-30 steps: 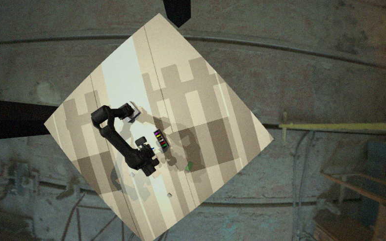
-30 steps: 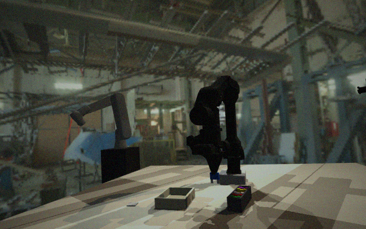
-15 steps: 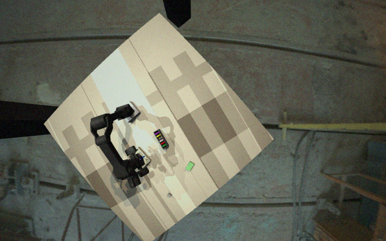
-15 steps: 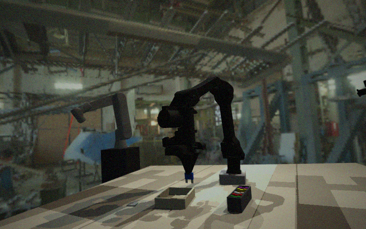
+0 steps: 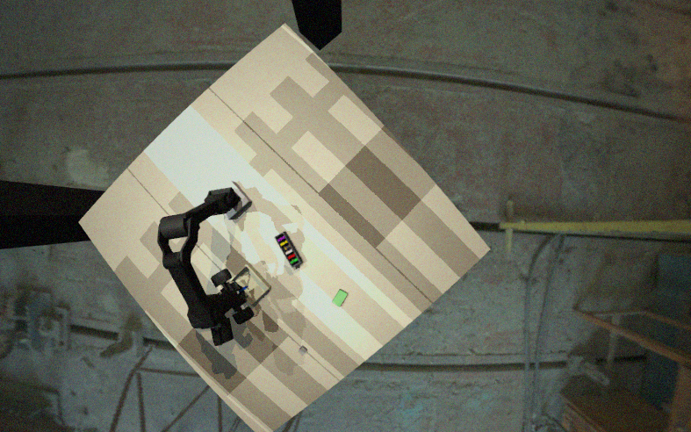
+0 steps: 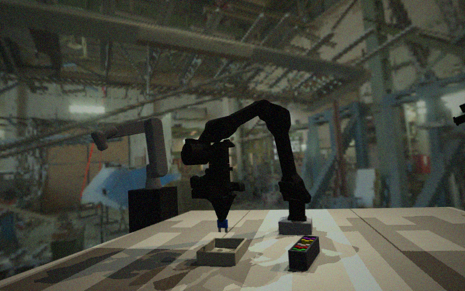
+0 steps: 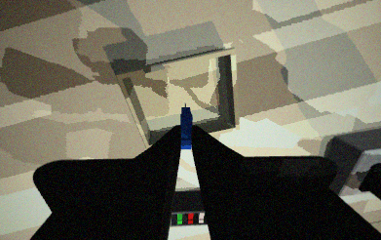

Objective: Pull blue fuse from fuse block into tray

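My gripper tip is now 90 mm above the grey tray. Round my gripper tip: blue fuse (10 mm below); grey cube (340 mm ahead, 40 mm to the right, 80 mm below).
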